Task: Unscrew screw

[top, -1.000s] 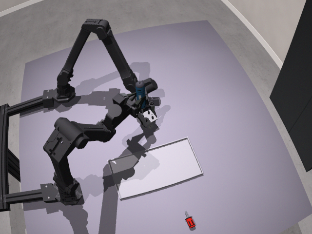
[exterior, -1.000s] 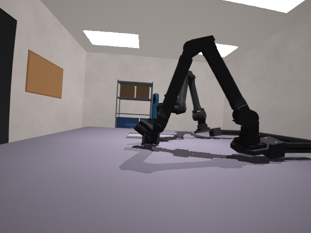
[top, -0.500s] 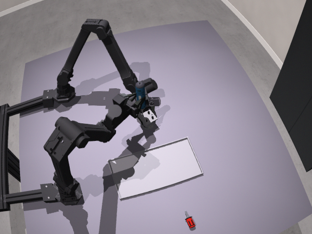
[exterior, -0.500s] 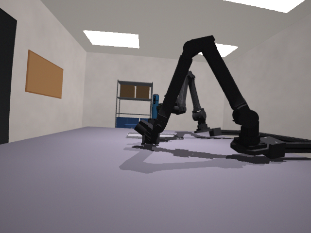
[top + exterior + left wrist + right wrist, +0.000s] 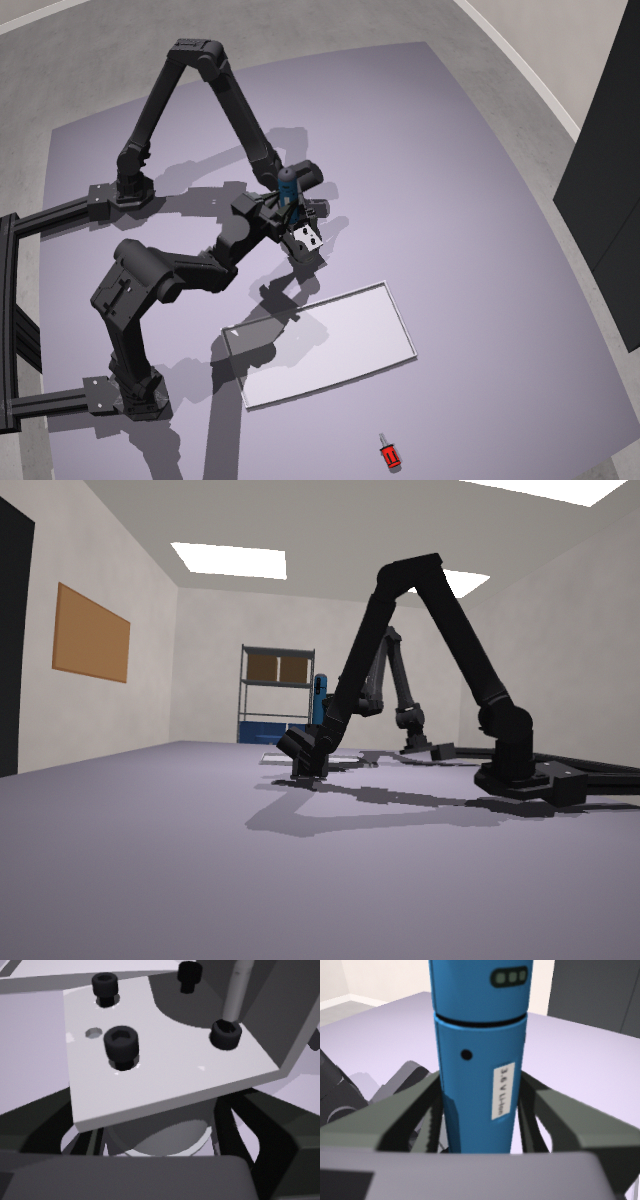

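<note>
Now: the joint module body 10 mm above my left hand. The rest, counted from my left hand: white tray 20 mm behind, 260 mm to the right, 20 mm below; then white bracket 50 mm above; then red hand screwdriver 80 mm ahead, 570 mm to the right, 10 mm below.
</note>
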